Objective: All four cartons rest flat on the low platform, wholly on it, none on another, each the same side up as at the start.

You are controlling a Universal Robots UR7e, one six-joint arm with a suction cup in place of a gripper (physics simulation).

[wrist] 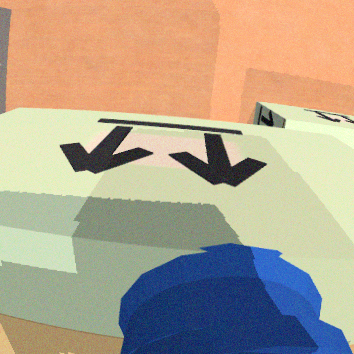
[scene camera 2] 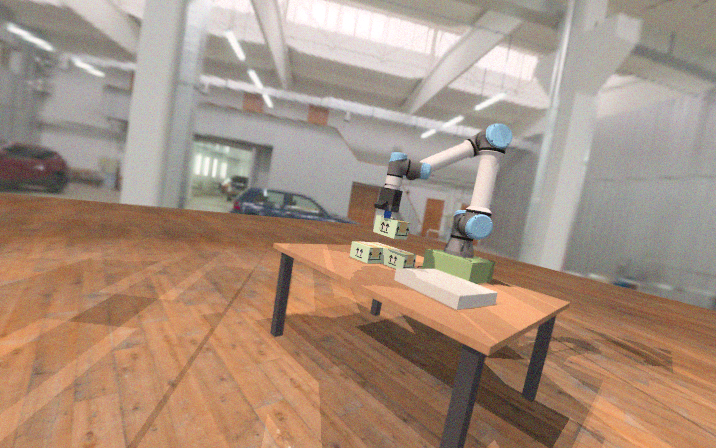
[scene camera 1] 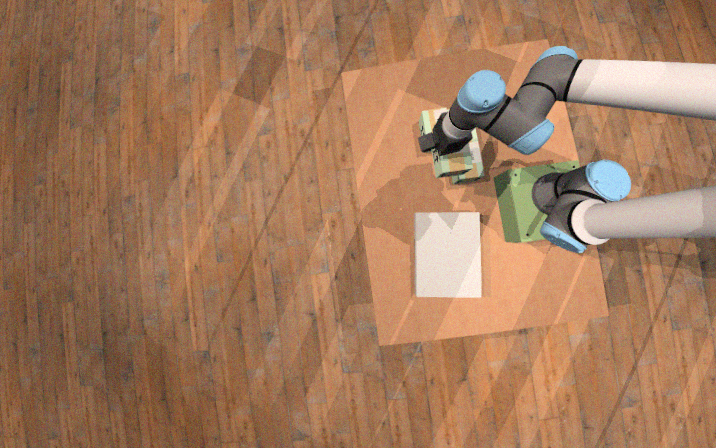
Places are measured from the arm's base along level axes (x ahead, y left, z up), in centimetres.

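Pixels of known places: end effector, tool point: (wrist: 232,263) (scene camera 2: 385,220); arm's base, origin of the base link: (scene camera 2: 458,254) (scene camera 1: 552,194).
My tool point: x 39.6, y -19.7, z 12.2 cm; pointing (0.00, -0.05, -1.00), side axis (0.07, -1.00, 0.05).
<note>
For each thing: its top centre in the pictures, then the offset to it from my tool point. Level surfaces: height alone.
- pale green carton with orange bands, middle of its top: (scene camera 1: 454,147) (scene camera 2: 393,218) dx -3.3, dy +1.7, dz +1.5 cm
- second carton, middle of its top: (wrist: 348,185) (scene camera 1: 437,126) (scene camera 2: 367,244) dx -4.7, dy -13.4, dz -14.8 cm
- third carton, middle of its top: (scene camera 1: 468,159) (scene camera 2: 400,251) dx -13.8, dy +1.6, dz -14.8 cm
- white low platform, middle of its top: (scene camera 1: 448,254) (scene camera 2: 444,280) dx -1.0, dy +35.4, dz -18.2 cm
- wooden table, its level: dz -23.0 cm
The gripper's blue suction cup (scene camera 2: 387,214) (wrist: 220,305) is on the top of a pale green carton with orange bands (scene camera 1: 458,163) (scene camera 2: 389,227) (wrist: 165,200). This carton hangs level in the air above the table, arrows pointing up. A second carton (scene camera 1: 434,116) (scene camera 2: 365,252) (wrist: 320,119) stands on the table at the far left of the group. A third carton (scene camera 1: 477,158) (scene camera 2: 393,258) stands on the table nearer the robot's base. A fourth carton cannot be told apart; the arm and held carton hide part of the group. The white low platform (scene camera 1: 448,256) (scene camera 2: 438,284) bears no carton.
The wooden table (scene camera 1: 401,316) (scene camera 2: 327,264) carries the cartons and platform. A green block (scene camera 1: 514,211) (scene camera 2: 459,265) under the robot's base stands beside the cartons and platform. The arm reaches over the table from the right in the first scene view.
</note>
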